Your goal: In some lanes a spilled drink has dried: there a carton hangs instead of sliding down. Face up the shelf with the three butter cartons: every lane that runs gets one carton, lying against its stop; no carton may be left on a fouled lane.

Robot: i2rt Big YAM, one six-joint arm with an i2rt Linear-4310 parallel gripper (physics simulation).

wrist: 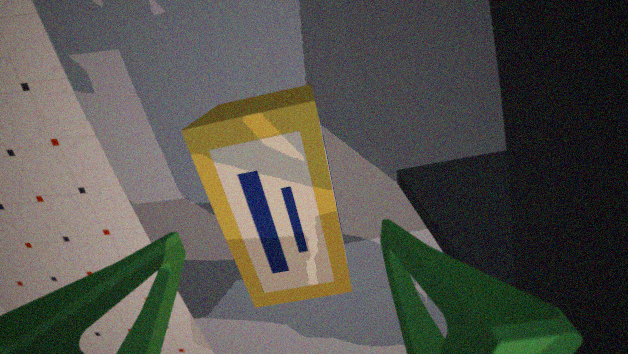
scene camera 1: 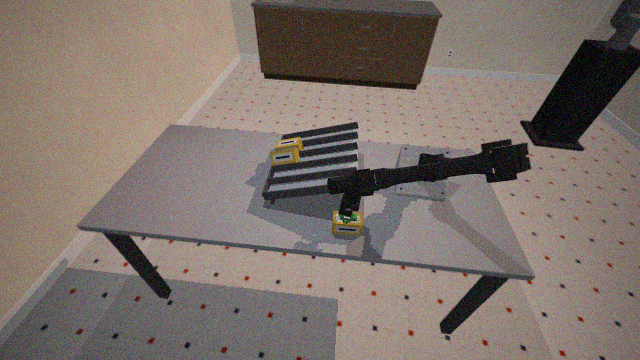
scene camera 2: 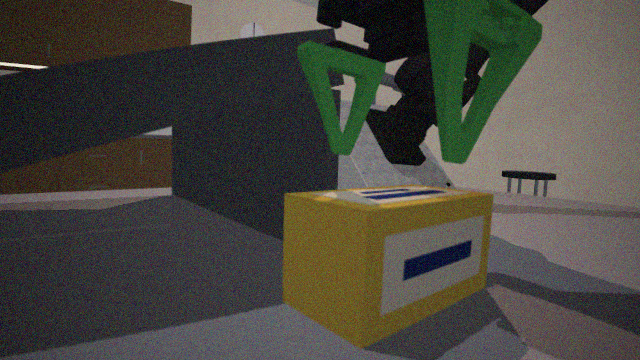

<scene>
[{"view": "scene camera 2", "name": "gripper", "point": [387, 158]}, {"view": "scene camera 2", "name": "yellow butter carton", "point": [365, 263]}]
</scene>
